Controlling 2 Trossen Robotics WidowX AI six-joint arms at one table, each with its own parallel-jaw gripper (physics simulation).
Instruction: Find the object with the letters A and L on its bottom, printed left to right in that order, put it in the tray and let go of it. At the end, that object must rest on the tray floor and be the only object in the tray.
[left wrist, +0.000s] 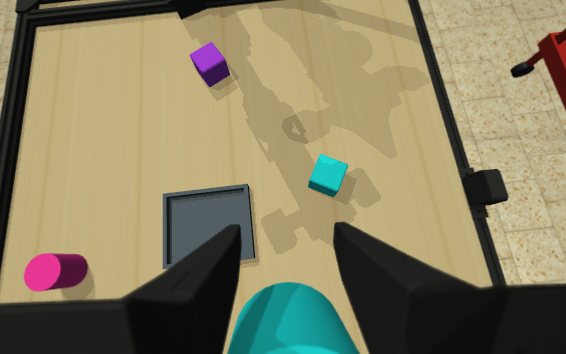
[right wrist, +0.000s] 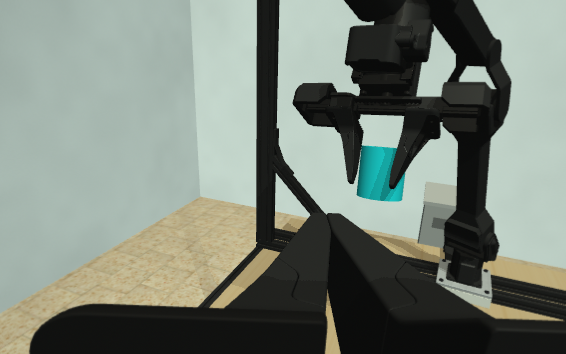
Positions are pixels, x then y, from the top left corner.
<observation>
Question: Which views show my left gripper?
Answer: The left wrist view and the right wrist view: all of them.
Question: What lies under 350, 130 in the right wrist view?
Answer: My left gripper.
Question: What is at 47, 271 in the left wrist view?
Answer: A magenta cylinder.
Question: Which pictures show my right gripper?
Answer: The right wrist view only.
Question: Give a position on a dark grey tray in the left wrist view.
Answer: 190, 218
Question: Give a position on a cyan cylinder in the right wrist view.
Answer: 376, 162
</observation>
